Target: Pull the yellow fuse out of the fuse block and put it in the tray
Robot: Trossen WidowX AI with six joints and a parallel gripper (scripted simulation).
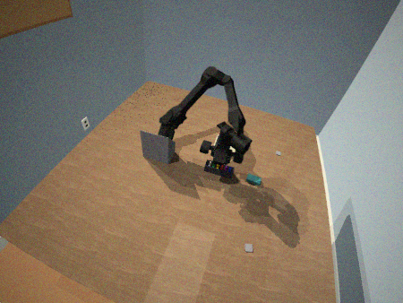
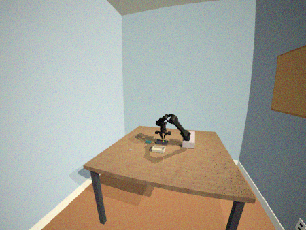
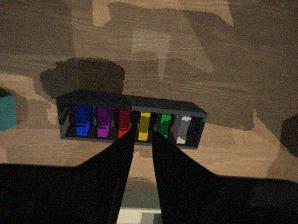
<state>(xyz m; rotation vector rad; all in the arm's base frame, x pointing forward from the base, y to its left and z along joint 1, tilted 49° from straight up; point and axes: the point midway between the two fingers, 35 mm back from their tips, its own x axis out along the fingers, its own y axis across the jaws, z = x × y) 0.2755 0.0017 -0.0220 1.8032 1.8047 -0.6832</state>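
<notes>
My gripper tip is now 3 cm above the yellow fuse. Round my gripper tip: pale tray 1 cm ahead, 18 cm to the left, 5 cm below; teal block 18 cm ahead, 1 cm to the left, 5 cm below.
</notes>
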